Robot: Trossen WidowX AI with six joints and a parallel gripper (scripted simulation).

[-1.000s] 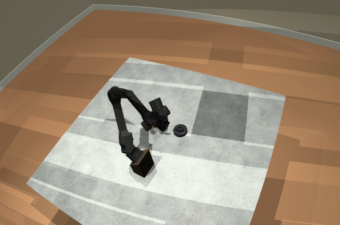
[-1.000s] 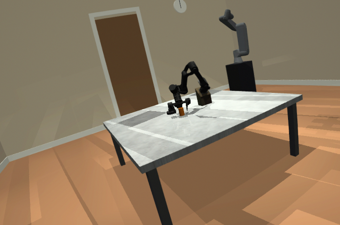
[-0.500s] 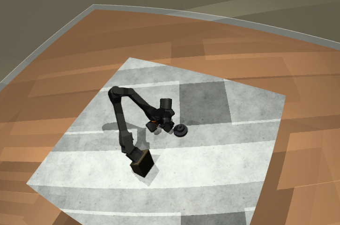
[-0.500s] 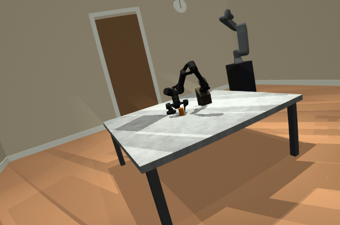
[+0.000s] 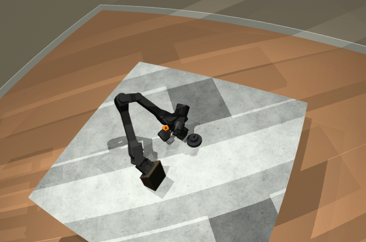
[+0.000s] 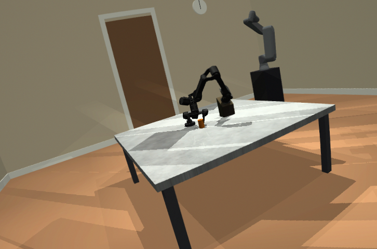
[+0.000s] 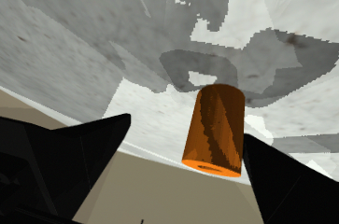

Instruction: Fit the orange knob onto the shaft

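Now: the orange knob 20 mm behind my gripper tip and 10 mm below it. The rest, counted from my gripper tip: pedestal (160 mm to the right).
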